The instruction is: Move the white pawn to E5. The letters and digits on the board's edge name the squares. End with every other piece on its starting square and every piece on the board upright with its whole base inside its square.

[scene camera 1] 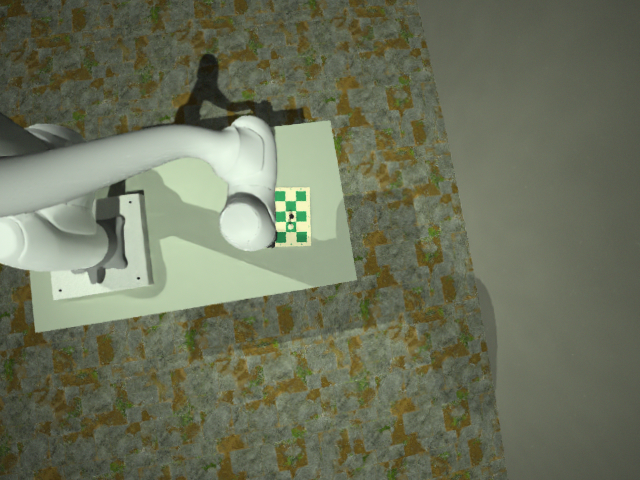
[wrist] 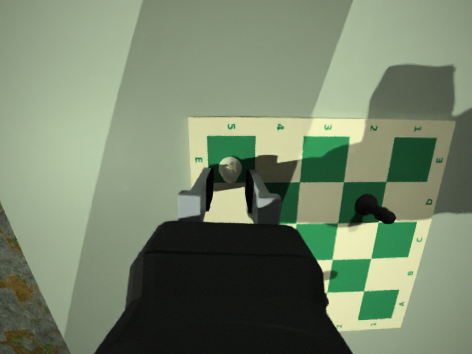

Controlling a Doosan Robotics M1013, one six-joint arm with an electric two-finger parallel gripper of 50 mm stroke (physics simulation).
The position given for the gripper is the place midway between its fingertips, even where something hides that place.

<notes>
In view: the gripper (wrist: 229,181) and a chessboard (scene camera 1: 293,200).
The chessboard is seen too in the wrist view (wrist: 319,167).
</notes>
